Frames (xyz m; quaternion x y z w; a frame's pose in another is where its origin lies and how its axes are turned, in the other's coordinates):
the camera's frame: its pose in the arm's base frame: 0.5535 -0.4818 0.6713 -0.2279 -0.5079 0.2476 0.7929
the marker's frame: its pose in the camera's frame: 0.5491 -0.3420 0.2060 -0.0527 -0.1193 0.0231 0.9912
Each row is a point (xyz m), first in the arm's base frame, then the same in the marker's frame.
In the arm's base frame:
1: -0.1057 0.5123 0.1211
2: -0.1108 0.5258 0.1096
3: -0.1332 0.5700 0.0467
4: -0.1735 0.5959 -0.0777
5: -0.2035 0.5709 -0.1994
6: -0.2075 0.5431 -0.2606
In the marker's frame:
1: -0.3709 1.5294 0.5740
2: -0.3707 1.5474 0.5779
3: -0.3893 1.6239 0.5927
4: -0.4671 1.7296 0.6159
5: -0.5761 1.7954 0.6276
6: -0.6398 1.8164 0.6220

